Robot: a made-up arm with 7 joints.
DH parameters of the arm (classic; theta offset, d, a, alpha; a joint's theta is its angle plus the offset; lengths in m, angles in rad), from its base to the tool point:
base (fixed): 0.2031 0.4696 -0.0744 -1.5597
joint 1: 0 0.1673 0.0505 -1.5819
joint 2: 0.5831 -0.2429 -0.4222 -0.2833
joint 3: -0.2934 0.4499 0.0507 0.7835
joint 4: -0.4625 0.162 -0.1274 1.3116
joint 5: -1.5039 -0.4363 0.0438 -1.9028
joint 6: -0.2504 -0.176 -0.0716 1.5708
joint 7: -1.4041 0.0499 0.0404 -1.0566
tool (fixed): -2.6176 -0.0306 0 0
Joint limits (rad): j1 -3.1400..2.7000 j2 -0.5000..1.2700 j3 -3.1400..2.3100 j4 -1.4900..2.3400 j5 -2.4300..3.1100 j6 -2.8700..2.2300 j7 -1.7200..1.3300
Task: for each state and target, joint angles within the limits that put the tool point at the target. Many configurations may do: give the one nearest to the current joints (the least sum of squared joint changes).
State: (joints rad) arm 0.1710 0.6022 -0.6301 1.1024 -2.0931 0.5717 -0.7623
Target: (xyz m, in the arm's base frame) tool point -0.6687 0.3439 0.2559
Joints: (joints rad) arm 0.5272 0.8259 -0.9535 1.0215 -2.4300 0.5784 -0.9570
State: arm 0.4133 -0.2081 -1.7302 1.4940 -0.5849 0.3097 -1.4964
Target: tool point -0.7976 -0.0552 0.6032
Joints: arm 0.4169 0.1110 -1.4432 1.6668 -0.5878 0.3081 -1.4587
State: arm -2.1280 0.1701 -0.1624 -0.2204 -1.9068 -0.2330 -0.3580
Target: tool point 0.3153 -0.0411 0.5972
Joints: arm -2.1065 -0.1584 0.5159 -0.5147 -2.3813 -0.3226 -0.4848
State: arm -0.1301 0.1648 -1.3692 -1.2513 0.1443 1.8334 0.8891
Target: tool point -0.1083 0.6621 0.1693
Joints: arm -0.2678 0.3579 -1.6589 -1.4900 0.5608 1.9544 0.9592
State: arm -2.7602 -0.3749 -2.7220 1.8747 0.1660 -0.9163 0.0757
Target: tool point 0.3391 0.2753 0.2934
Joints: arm -3.1400 0.4598 -2.3903 2.1461 0.2387 -0.7863 0.1686
